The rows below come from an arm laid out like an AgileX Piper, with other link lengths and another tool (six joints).
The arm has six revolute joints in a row. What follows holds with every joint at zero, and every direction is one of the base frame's.
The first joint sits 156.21 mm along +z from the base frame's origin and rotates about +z.
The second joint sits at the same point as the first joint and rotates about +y.
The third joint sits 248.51 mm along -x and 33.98 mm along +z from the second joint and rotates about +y.
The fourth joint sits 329.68 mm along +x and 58.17 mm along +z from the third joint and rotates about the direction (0.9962, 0, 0.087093).
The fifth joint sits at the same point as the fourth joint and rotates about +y.
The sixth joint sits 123.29 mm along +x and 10.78 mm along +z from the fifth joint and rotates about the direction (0.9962, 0, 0.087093).
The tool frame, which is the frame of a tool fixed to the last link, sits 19 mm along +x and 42 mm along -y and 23.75 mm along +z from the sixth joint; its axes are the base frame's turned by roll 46.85, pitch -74.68 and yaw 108.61 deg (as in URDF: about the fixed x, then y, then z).
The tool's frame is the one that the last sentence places.
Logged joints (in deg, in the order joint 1, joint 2, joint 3, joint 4, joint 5, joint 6), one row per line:
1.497 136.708 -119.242 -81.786 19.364 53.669
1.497 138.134 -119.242 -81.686 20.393 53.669
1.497 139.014 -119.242 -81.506 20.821 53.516
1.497 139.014 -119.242 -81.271 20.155 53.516
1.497 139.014 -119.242 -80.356 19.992 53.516
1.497 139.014 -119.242 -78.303 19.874 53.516
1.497 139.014 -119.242 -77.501 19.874 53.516
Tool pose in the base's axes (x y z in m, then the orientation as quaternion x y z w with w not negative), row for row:
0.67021 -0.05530 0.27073 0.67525 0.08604 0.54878 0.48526
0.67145 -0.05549 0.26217 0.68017 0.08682 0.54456 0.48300
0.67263 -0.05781 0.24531 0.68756 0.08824 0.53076 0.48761
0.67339 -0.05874 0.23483 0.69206 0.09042 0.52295 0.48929
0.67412 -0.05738 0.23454 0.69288 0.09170 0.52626 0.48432
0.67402 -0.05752 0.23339 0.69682 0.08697 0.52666 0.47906
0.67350 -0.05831 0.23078 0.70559 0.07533 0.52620 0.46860
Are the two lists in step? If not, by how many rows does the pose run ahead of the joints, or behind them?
The pose runs 1 row behind the joints: the pose in row i belongs to the joints in row i - 1.
